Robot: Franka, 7 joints.
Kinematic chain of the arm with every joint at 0, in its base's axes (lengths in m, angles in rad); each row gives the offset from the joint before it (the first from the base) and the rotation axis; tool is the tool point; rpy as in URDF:
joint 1: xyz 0 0 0.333 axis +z
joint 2: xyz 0 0 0 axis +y
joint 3: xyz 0 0 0.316 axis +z
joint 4: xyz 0.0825 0 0 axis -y
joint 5: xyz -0.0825 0 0.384 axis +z
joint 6: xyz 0 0 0 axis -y
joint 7: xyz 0.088 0 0 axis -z
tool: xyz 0 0 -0.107 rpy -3.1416 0 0
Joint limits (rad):
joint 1: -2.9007..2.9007
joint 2: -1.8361..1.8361
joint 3: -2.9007..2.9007
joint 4: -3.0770..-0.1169
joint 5: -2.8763..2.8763
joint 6: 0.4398..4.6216
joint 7: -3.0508..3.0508
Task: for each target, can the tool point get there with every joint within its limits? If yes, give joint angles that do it. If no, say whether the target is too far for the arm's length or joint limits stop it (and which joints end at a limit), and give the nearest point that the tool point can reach.
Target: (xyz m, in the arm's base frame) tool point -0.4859 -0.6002 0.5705
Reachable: yes | joints -2.2399 1.4278 -2.3771 -0.3986 -2.4240 1.3767 2.1414
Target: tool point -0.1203 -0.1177 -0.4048
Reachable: no: joint limits stop it (at a limit: joint 2) | nearest point -0.1281 -0.1253 -0.3505 | short by 0.055 m
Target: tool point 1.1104 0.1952 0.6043
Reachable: no: too far | nearest point 0.8215 0.1444 0.5337 | short by 0.302 m
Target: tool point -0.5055 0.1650 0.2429
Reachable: yes | joints 1.8526 0.5394 0.9815 -2.4307 0.0720 3.2959 -1.7408
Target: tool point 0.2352 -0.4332 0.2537
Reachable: yes | joints -0.6356 0.1667 -0.3454 -2.4615 -2.3026 2.0214 1.5541
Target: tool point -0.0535 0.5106 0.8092
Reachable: yes | joints -0.5476 -0.0884 1.8802 -1.3931 1.8085 1.1055 0.4323
